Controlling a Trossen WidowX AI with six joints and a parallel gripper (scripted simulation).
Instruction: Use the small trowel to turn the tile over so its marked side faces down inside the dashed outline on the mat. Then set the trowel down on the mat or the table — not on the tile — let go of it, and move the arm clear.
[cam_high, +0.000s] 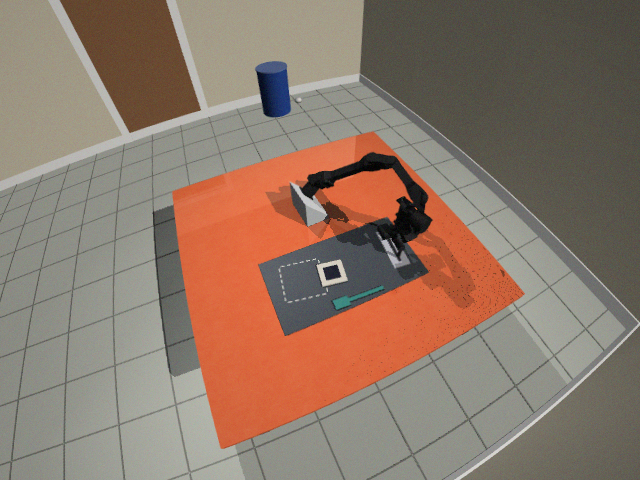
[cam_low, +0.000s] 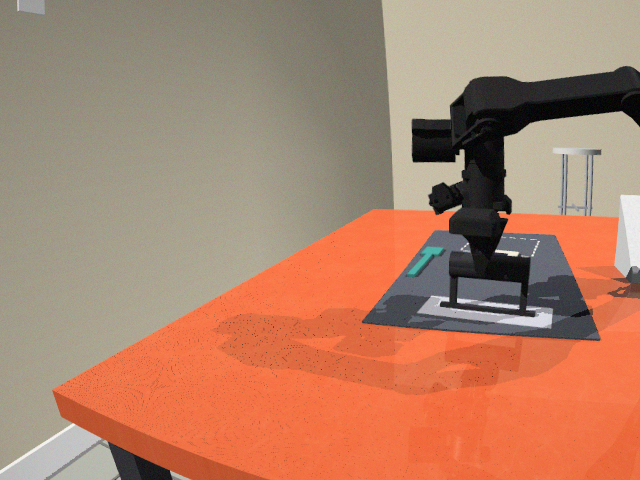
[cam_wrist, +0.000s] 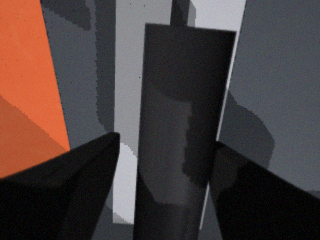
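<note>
Now: gripper tip 3 cm past the trowel and 3 cm above it. The rest, counted from my gripper tip: dark grey mat 1 cm ahead, 25 cm to the right, 8 cm below; tile 1 cm ahead, 30 cm to the right, 6 cm below; teal flat tool 14 cm ahead, 27 cm to the right, 6 cm below.
</note>
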